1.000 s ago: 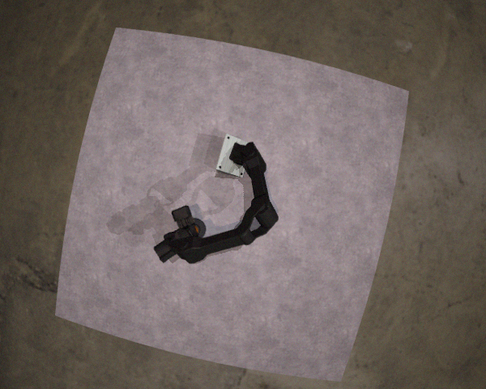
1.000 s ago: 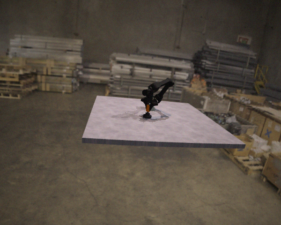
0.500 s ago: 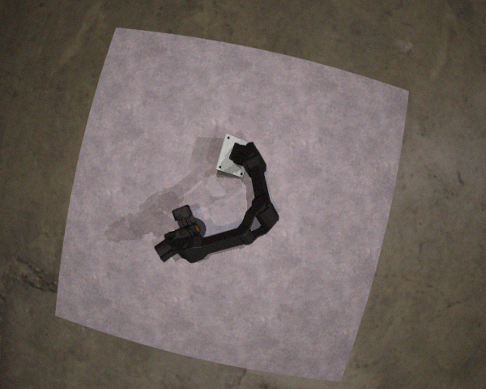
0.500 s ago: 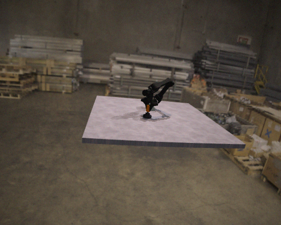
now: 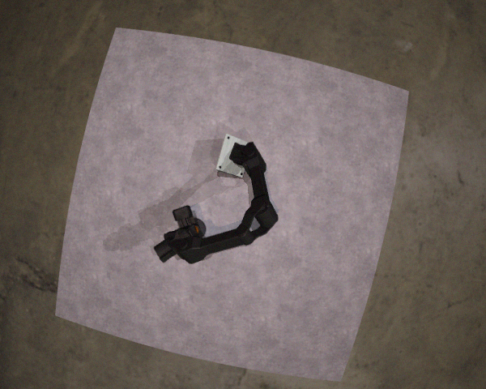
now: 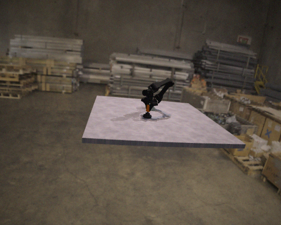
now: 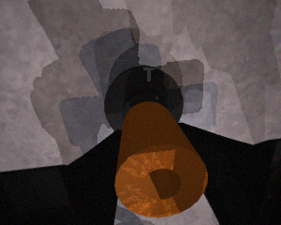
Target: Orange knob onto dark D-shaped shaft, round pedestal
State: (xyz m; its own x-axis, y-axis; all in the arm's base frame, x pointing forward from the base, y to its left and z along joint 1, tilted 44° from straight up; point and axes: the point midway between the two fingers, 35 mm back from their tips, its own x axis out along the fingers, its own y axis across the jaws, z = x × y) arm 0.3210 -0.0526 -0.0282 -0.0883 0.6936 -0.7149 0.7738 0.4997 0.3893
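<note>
The orange knob is 20 mm above my gripper tip. Also, from my gripper tip: dark pedestal 40 mm below.
</note>
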